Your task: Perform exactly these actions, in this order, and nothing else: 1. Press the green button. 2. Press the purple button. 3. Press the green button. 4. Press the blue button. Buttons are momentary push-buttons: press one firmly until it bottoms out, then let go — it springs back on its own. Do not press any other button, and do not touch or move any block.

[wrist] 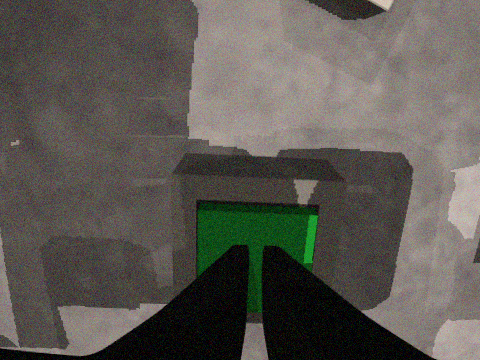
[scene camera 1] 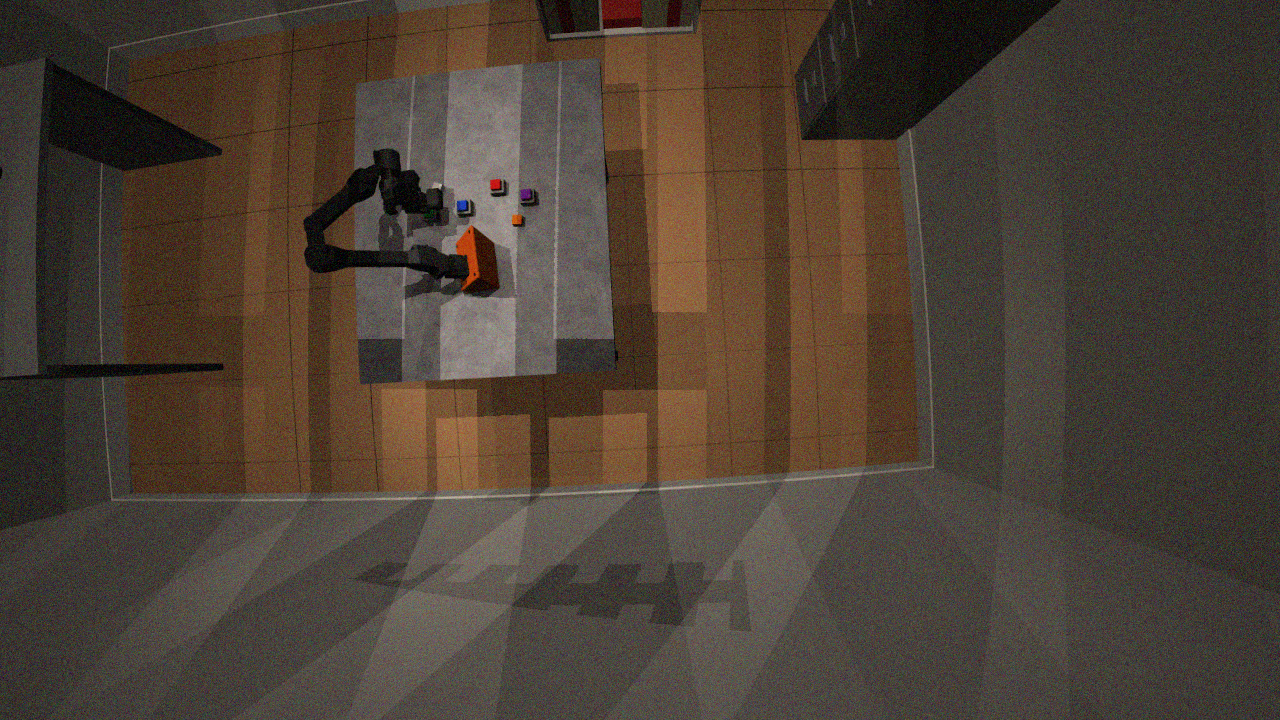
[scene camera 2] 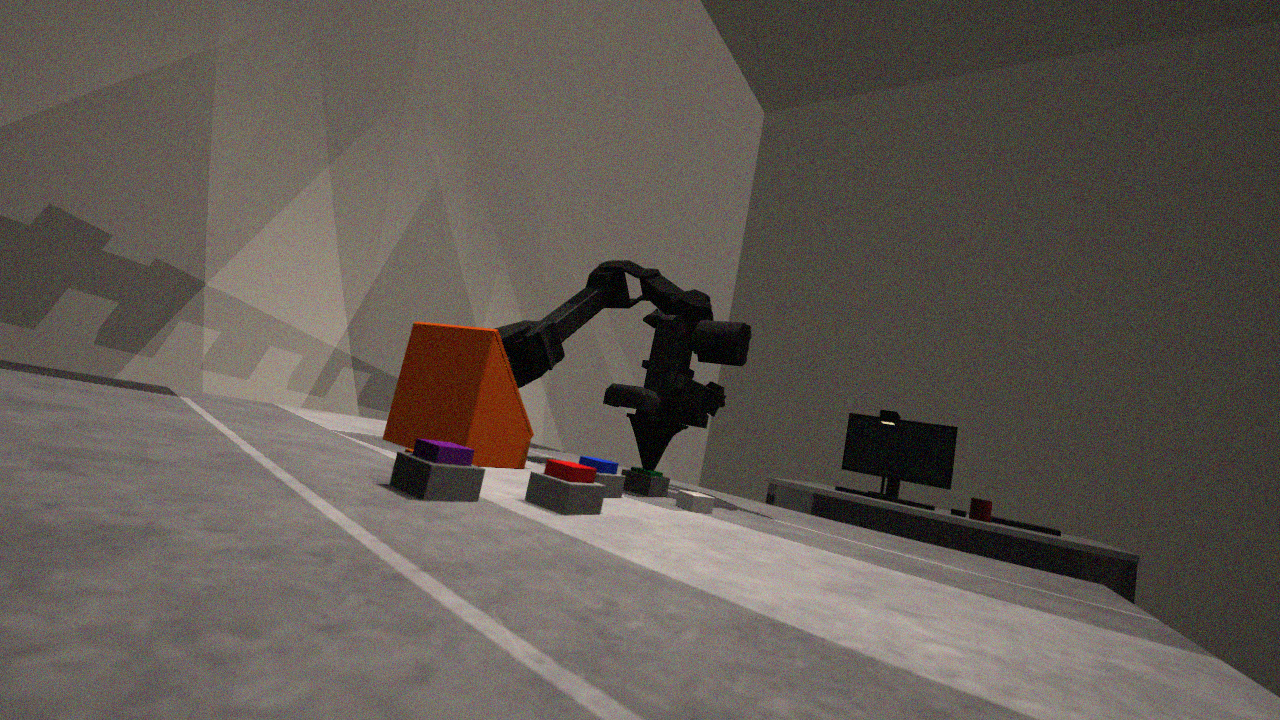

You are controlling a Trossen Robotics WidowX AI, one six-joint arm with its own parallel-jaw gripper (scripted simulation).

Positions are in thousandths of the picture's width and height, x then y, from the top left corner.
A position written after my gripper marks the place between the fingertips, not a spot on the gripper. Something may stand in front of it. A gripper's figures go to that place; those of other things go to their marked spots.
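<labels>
My gripper (wrist: 530, 724) is 0.10 m from the lens. I see a green button (wrist: 457, 629) as well, and the button, too, is 0.10 m from the lens.
</labels>
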